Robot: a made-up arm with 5 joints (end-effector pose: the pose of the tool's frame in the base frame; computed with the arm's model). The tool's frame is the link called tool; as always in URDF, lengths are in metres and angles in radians.
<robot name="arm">
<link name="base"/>
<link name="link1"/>
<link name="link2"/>
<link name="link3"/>
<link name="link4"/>
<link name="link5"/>
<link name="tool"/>
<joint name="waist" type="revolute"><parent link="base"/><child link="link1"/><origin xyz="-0.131 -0.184 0.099" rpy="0 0 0"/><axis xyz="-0.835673 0.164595 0.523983"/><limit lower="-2.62" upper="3"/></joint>
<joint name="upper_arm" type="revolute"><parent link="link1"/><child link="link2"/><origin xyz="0.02 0.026 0.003" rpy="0 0 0"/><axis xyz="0 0 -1"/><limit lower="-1.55" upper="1.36"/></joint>
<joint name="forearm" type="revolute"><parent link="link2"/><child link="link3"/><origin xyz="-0.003 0.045 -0.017" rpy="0 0 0"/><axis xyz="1 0 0"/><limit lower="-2.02" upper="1.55"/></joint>
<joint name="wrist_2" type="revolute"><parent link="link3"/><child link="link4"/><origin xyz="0.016 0.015 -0.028" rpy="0 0 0"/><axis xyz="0.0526 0.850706 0.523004"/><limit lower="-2.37" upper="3.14"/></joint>
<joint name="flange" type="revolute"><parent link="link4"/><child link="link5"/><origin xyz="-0.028 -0.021 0.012" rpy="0 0 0"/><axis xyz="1 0 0"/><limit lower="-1.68" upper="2.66"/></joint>
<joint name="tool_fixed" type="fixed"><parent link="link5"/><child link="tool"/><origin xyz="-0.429 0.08 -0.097" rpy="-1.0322 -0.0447 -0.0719"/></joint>
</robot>
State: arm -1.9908 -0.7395 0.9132 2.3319 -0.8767
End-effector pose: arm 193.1 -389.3 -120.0 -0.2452 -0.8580 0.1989 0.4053
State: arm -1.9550 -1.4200 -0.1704 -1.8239 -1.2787
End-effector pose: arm 285.3 99.2 271.9 0.0931 0.2753 -0.8768 0.3831
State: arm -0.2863 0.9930 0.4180 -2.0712 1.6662
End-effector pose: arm 411.6 -100.4 -64.7 -0.1561 -0.7072 -0.6655 0.1808
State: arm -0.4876 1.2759 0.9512 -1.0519 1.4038
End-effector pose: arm 343.7 24.8 315.3 0.2621 -0.4381 -0.8467 0.1498
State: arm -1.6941 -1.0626 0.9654 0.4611 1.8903
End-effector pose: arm -325.0 -225.2 -242.6 0.8193 -0.1345 0.5262 0.1838
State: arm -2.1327 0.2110 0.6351 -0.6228 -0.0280
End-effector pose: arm 11.6 -200.4 617.3 0.5908 0.2799 -0.6567 0.3760
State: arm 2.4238 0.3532 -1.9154 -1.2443 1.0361
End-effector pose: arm 80.9 -118.7 470.2 0.4209 0.3518 -0.7299 0.4078
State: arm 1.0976 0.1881 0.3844 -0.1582 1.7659
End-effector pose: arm -599.1 -184.8 104.2 0.0918 0.0841 0.1112 0.9860
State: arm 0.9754 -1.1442 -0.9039 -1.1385 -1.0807
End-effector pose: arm 145.2 -522.3 -107.3 -0.4766 -0.8592 -0.0051 0.1862
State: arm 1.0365 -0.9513 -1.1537 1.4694 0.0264
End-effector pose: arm -431.3 -1.3 362.7 0.8499 -0.1513 -0.4062 0.2996
